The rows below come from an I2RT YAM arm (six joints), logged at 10 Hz.
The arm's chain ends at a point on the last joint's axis. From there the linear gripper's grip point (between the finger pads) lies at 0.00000 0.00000 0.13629 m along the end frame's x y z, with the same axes.
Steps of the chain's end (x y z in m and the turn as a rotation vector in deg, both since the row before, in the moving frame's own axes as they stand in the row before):
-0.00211 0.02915 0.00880 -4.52 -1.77 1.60
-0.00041 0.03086 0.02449 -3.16 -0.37 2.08
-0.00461 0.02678 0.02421 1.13 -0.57 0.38
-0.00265 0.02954 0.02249 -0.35 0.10 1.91
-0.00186 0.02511 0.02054 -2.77 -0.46 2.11
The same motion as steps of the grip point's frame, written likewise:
-0.00646 0.03983 0.00831 -4.52 -1.77 1.60
-0.00143 0.03836 0.02428 -3.16 -0.37 2.08
-0.00596 0.02409 0.02418 1.13 -0.57 0.38
-0.00243 0.03038 0.02249 -0.35 0.10 1.91
-0.00307 0.03167 0.02038 -2.77 -0.46 2.11

